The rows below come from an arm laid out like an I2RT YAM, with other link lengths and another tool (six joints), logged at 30 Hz.
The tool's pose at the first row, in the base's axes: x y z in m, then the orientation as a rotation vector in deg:
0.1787, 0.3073, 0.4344, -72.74, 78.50, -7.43
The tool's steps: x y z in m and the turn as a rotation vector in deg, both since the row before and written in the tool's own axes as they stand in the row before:
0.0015, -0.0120, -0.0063, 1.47, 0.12, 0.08
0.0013, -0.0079, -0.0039, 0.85, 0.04, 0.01
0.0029, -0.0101, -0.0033, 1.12, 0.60, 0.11
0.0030, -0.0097, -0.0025, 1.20, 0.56, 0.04
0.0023, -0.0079, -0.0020, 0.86, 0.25, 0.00
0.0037, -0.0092, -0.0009, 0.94, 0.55, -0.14
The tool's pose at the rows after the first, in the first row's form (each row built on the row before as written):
0.1813, 0.2978, 0.4438, -71.47, 78.33, -8.44
0.1831, 0.2914, 0.4497, -70.76, 78.18, -9.02
0.1869, 0.2832, 0.4560, -69.79, 78.50, -10.07
0.1909, 0.2755, 0.4618, -68.80, 78.72, -11.19
0.1940, 0.2693, 0.4666, -68.10, 78.73, -11.92
0.1989, 0.2620, 0.4712, -67.44, 78.89, -12.98

